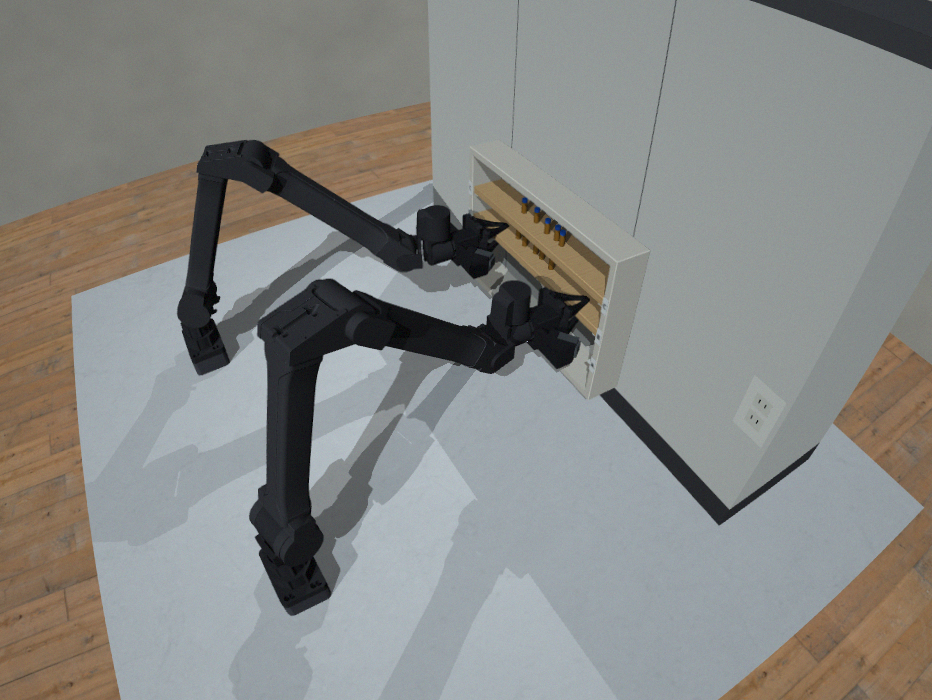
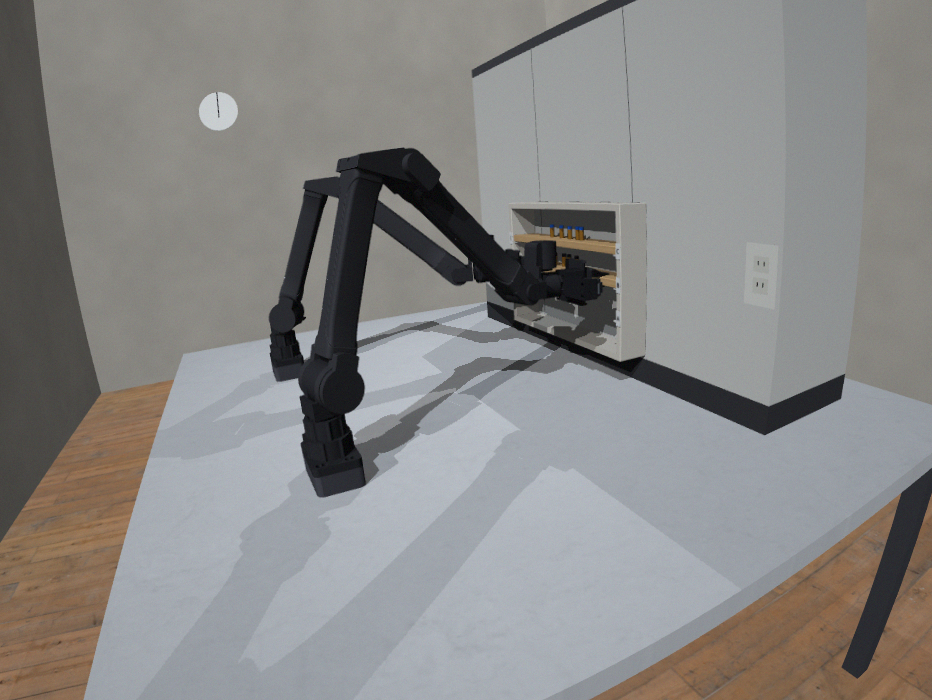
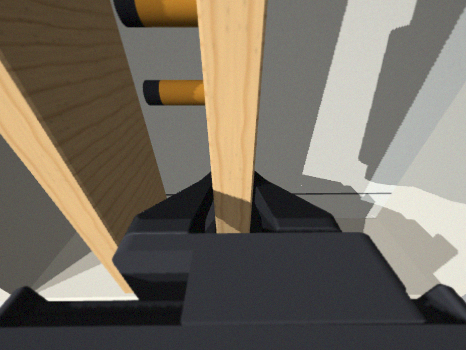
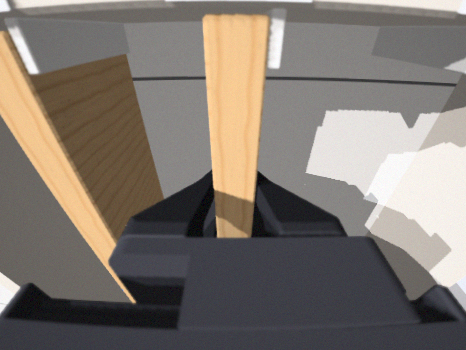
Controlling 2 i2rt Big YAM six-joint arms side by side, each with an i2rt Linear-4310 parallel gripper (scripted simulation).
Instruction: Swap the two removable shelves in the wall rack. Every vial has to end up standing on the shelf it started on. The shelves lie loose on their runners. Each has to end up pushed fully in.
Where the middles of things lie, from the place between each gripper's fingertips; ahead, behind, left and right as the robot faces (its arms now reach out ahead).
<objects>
I see the wall rack (image 1: 627, 257) 150 mm to the right of my left hand (image 1: 507, 228).
My right gripper (image 1: 587, 302) is now 10 mm short of the wall rack and 150 mm to the right of it.
</objects>
